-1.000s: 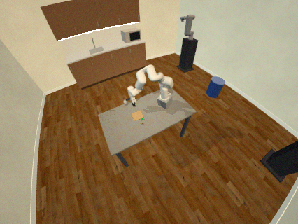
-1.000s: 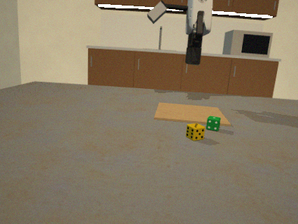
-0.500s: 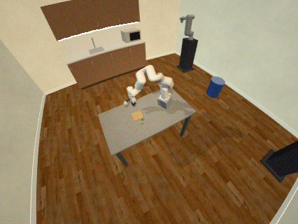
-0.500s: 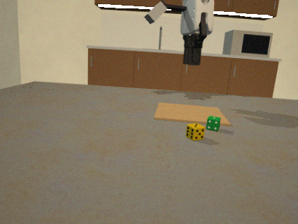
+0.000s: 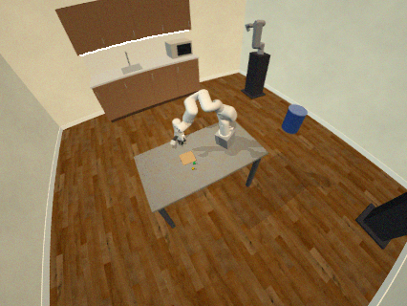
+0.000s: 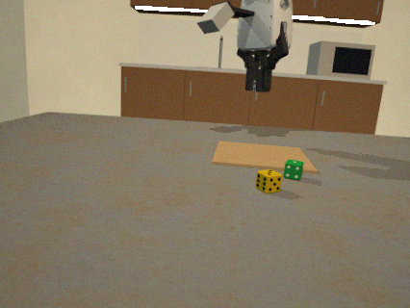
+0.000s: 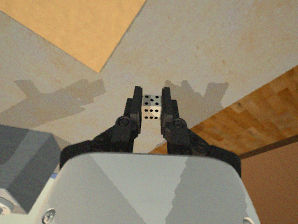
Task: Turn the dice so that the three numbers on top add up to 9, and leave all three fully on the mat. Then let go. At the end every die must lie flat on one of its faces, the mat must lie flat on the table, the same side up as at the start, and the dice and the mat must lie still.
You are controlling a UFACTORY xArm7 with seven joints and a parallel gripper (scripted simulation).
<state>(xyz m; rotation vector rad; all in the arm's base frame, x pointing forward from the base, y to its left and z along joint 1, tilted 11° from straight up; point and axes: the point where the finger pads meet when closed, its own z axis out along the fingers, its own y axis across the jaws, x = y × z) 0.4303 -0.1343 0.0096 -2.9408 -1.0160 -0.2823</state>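
The white die lies 1 cm behind my hand and 1 cm below it. Also, from my hand: tan mat 1 cm behind, 13 cm to the left, 11 cm below; then green die 4 cm behind, 22 cm to the left, 10 cm below; then yellow die 28 cm to the left, 10 cm below.
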